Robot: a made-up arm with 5 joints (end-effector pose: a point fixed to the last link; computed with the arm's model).
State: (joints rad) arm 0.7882 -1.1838 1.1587 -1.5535 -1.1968
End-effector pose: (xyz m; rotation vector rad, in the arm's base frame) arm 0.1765 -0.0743 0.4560 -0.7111 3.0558 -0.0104
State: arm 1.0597 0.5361 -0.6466 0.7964 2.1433
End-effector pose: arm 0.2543 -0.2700 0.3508 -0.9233 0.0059 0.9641
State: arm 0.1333 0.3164 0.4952 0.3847 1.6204
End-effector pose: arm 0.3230 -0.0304 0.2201 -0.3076 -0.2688 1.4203
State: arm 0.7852 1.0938 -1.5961 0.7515 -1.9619
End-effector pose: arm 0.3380 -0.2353 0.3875 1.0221 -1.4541 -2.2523
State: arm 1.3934 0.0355 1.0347 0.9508 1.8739
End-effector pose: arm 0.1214 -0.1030 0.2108 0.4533 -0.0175 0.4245
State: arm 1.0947 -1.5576 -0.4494 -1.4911 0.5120
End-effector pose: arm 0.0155 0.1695 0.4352 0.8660 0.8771 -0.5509
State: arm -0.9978 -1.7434 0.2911 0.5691 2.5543
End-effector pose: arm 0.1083 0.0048 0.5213 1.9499 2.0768 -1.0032
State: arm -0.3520 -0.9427 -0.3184 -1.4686 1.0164
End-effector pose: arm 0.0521 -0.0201 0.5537 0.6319 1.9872 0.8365
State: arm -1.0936 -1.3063 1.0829 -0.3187 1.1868
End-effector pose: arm 0.1790 0.1428 0.4356 -0.0537 -2.4122 1.2247
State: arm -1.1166 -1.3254 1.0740 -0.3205 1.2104
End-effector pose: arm 0.1743 0.1416 0.4398 -0.0553 -2.4528 1.2158
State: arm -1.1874 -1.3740 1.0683 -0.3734 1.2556
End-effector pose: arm 0.1605 0.1375 0.4499 -0.0252 -2.5813 1.1487
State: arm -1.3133 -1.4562 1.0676 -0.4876 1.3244
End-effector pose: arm 0.1382 0.1258 0.4646 0.0524 -2.7907 0.9720
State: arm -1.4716 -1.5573 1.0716 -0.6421 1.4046
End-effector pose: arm 0.1153 0.1038 0.4783 0.1734 -2.9945 0.6672
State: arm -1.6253 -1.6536 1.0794 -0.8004 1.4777
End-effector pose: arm 0.1008 0.0773 0.4860 0.3055 -3.1030 0.3066
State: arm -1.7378 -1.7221 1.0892 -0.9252 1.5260
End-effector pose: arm 0.0955 0.0565 0.4877 -0.4079 3.1145 -0.0199
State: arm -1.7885 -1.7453 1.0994 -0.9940 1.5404
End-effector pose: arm 0.0943 0.0484 0.4868 0.4635 -3.1005 -0.1081
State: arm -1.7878 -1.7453 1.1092 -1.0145 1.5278
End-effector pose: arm 0.0943 0.0484 0.4856 0.4818 -3.0969 -0.1249
